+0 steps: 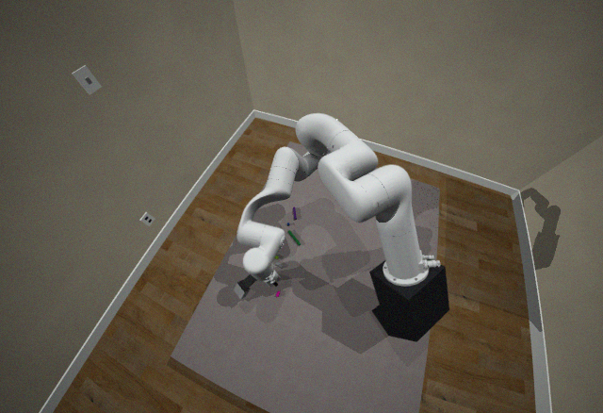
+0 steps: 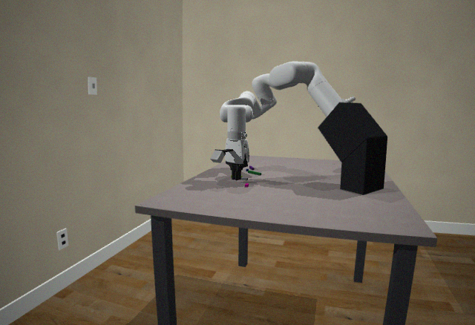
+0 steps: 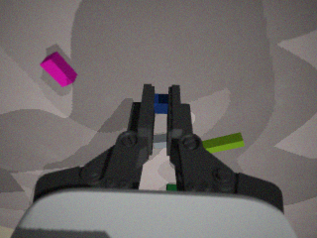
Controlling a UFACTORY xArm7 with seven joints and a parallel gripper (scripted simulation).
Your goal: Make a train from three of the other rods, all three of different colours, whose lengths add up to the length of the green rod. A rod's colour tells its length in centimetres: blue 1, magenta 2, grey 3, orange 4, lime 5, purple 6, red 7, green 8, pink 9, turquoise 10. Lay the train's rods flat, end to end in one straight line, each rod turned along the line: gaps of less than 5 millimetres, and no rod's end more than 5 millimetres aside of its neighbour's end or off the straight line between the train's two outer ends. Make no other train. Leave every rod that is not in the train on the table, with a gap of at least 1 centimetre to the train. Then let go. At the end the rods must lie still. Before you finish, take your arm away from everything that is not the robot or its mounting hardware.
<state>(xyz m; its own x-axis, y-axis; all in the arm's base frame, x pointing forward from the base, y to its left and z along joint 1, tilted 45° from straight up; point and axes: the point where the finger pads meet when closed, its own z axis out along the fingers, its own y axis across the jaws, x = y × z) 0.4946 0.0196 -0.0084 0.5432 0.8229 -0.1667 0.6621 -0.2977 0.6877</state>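
My hand is 40 mm past the magenta rod, 60 mm to the right of it and 30 mm above it. Round my hand: grey rod 30 mm behind, 50 mm to the right, 30 mm below; then green rod 80 mm behind, 180 mm to the right, 30 mm below; then lime rod 90 mm to the right, 30 mm below.
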